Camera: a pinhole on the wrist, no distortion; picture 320 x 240 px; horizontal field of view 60.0 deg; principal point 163.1 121.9 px. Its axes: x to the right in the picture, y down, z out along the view. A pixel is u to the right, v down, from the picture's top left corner.
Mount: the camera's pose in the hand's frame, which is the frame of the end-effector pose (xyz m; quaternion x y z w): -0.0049 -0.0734 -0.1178 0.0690 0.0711 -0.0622 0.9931
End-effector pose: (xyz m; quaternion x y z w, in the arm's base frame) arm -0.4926 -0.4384 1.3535 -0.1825 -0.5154 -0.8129 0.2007
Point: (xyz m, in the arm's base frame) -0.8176 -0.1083 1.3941
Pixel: 292 61
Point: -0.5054 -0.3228 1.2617
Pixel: 60 76
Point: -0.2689 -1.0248 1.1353
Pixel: behind the camera
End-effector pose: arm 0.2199 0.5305 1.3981 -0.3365 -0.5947 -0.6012 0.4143
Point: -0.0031 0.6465 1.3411
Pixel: 180 13
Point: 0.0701 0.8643 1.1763
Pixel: 30 57
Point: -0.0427 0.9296 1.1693
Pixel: 72 24
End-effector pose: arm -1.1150 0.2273 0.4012 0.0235 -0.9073 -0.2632 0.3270
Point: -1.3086 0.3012 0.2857
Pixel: 175 210
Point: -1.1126 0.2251 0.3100
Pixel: 29 195
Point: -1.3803 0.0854 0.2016
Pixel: 232 36
